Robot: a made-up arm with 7 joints. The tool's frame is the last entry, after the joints.
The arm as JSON. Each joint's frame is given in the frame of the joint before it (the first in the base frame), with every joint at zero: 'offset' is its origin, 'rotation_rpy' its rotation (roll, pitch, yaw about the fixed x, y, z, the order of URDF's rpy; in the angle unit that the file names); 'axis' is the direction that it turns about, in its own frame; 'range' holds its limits. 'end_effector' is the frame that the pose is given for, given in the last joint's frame.
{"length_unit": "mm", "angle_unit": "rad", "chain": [
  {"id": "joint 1", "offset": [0.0, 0.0, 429.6], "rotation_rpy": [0.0, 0.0, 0.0], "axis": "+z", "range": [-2.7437, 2.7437]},
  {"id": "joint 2", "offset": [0.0, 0.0, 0.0], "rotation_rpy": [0.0, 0.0, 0.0], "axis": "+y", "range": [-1.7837, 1.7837]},
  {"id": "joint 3", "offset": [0.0, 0.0, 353.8], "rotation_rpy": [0.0, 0.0, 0.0], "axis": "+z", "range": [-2.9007, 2.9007]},
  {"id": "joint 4", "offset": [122.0, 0.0, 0.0], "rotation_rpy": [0.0, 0.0, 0.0], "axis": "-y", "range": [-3.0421, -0.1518]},
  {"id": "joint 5", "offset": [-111.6, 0.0, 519.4], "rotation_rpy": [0.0, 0.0, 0.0], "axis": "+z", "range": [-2.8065, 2.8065]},
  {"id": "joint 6", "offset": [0.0, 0.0, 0.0], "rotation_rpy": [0.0, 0.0, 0.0], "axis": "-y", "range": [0.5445, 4.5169]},
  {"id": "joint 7", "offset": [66.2, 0.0, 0.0], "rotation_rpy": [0.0, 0.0, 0.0], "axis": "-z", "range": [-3.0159, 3.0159]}
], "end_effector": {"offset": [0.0, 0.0, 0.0], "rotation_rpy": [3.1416, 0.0, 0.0]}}
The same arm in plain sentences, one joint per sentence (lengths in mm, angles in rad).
The arm has seven revolute joints in a row. What follows holds with every joint at zero, and every direction is one of the base frame's.
The first joint is mounted 429.6 mm along +z from the base frame's origin and rotates about +z, from -2.7437 to 2.7437 rad.
The second joint is mounted at the same point as the first joint and rotates about +y, from -1.7837 to 1.7837 rad.
The third joint is mounted 353.8 mm along +z from the second joint and rotates about +z, from -2.9007 to 2.9007 rad.
The fourth joint is mounted 122 mm along +x from the third joint and rotates about -y, from -3.0421 to -0.1518 rad.
The fifth joint is mounted 111.6 mm along -x and 519.4 mm along +z from the fourth joint and rotates about +z, from -2.8065 to 2.8065 rad.
The sixth joint is mounted at the same point as the fifth joint and rotates about -y, from 0.5445 to 4.5169 rad.
The seventh joint is mounted 66.2 mm along +x from the sixth joint and rotates about -z, from -3.0159 to 3.0159 rad.
The tool frame, which is the frame that the pose is given for, is mounted at the same point as the seventh joint; its axes are the base frame's turned by roll -3.1416, pitch 0 and yaw 0 rad (as in URDF: about the fixed x, then y, then z).

